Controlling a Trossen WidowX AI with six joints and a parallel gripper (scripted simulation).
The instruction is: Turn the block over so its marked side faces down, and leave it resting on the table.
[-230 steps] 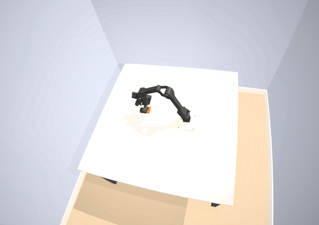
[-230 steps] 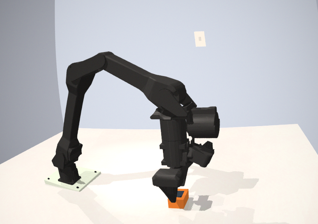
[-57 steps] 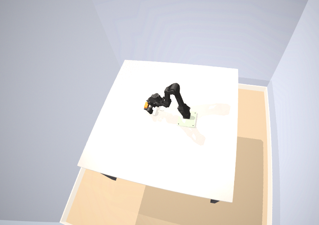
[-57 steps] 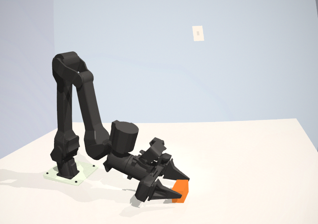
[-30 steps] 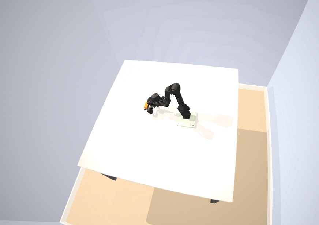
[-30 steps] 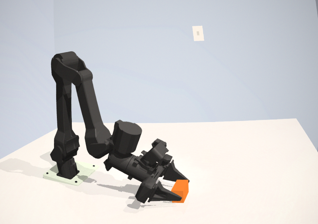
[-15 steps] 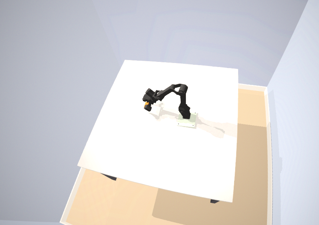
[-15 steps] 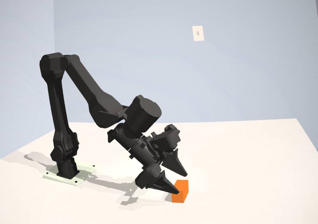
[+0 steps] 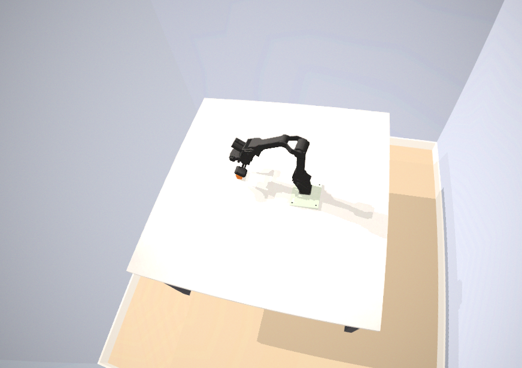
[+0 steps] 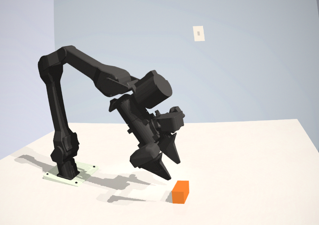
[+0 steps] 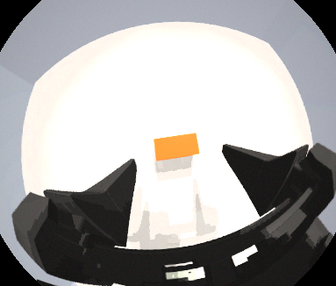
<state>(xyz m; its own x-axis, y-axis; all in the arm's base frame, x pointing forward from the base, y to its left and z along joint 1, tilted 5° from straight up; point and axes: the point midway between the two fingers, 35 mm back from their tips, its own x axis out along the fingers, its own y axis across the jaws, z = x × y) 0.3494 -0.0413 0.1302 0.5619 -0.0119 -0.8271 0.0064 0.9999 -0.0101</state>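
The orange block lies 6 cm below my gripper tip.
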